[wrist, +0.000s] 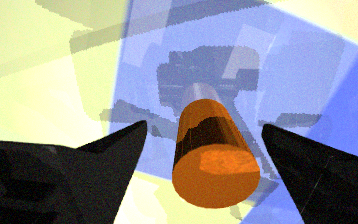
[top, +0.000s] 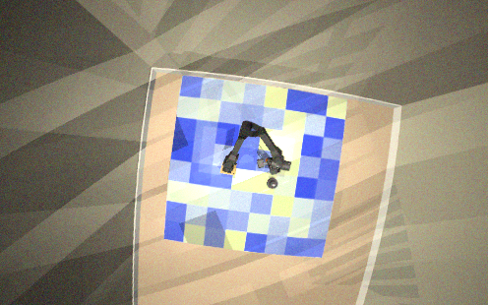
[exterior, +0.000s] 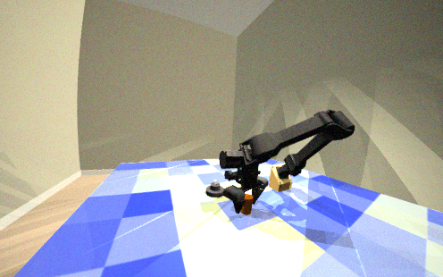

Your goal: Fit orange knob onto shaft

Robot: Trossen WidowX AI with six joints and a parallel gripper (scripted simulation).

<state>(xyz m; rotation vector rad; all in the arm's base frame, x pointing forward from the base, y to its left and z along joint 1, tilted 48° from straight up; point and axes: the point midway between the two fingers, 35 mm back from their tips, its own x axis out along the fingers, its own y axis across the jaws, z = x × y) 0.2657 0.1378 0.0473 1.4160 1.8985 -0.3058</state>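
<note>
Now: gripper tip 16 cm to the left of the round dark pedestal, 7 cm short of it and 2 cm below it. Round my gripper tip: orange knob 3 cm above.
</note>
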